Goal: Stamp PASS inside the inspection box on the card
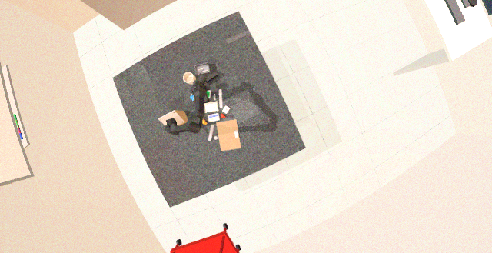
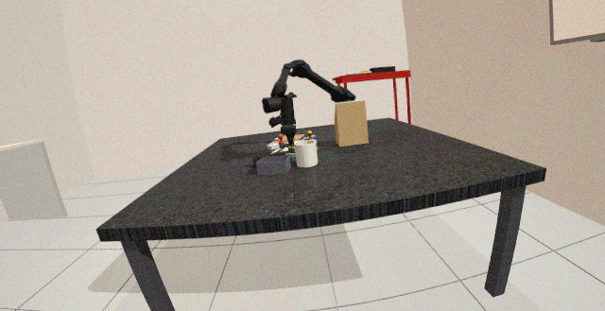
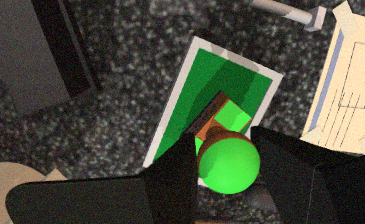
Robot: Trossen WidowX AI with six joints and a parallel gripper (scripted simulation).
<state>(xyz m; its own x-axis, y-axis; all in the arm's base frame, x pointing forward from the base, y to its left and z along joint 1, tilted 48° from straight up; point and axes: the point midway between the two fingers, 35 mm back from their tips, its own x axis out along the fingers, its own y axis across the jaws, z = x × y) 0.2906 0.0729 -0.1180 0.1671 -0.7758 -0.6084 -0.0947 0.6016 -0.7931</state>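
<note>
The green ink pad lies 50 mm below my gripper tip and 10 mm behind it. Round my gripper tip: blue-knobbed date stamp (100 mm behind, 30 mm below); dark slab (110 mm to the left, 80 mm ahead, 40 mm below); cream inspection card (120 mm to the right, 50 mm below, 10 mm ahead).
</note>
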